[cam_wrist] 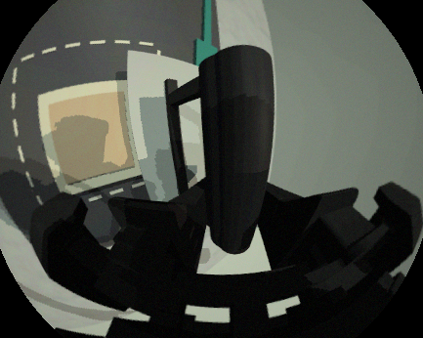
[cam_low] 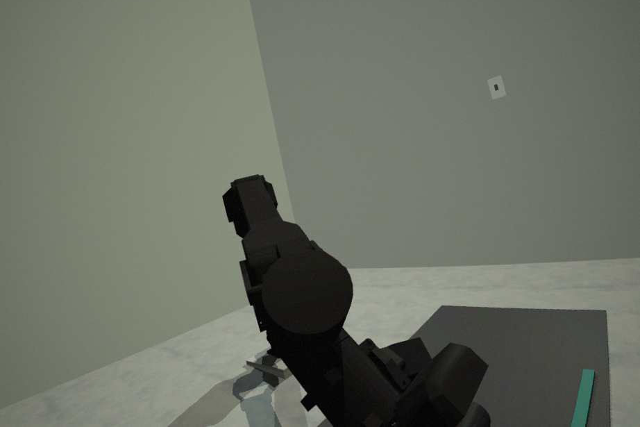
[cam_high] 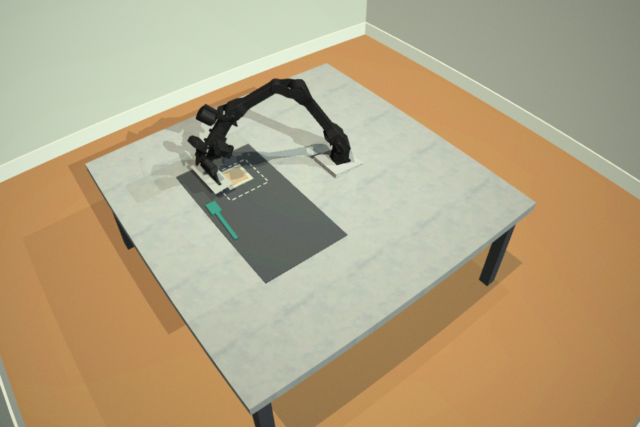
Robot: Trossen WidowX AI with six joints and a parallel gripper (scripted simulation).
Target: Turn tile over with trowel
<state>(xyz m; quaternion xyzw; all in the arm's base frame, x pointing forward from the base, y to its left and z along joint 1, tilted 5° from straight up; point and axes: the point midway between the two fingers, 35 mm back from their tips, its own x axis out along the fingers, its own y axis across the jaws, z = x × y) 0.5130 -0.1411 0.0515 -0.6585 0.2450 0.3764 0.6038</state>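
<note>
Right now the teal trowel is 210 mm to the left of my gripper tip and 70 mm below it. Round my gripper tip: cream tile 120 mm behind, 70 mm below, 30 mm to the left; then dark mat 210 mm to the left, 140 mm behind, 100 mm below.
</note>
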